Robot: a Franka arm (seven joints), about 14 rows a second.
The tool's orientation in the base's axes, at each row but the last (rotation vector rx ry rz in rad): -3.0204, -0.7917, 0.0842; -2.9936, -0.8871, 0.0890; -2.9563, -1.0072, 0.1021; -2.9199, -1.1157, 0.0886; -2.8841, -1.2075, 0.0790; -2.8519, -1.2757, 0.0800
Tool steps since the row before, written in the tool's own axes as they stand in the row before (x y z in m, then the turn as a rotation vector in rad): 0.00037, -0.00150, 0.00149, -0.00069, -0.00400, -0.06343; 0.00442, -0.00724, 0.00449, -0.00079, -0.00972, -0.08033; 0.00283, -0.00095, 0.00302, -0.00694, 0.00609, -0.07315; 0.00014, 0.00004, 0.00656, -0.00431, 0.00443, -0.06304; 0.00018, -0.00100, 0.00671, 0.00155, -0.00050, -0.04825; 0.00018, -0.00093, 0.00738, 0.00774, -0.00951, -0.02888
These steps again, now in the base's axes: -0.00050, 0.00149, -0.00146, 0.00104, 0.00291, 0.06348; -0.00051, 0.00848, -0.00446, -0.00115, 0.00763, 0.08055; 0.00145, 0.00246, -0.00314, 0.00314, -0.00868, 0.07315; -0.00025, 0.00002, -0.00656, 0.00341, -0.00576, 0.06299; -0.00093, 0.00079, -0.00668, 0.00324, 0.00178, 0.04814; -0.00097, 0.00071, -0.00734, -0.00039, 0.01228, 0.02887
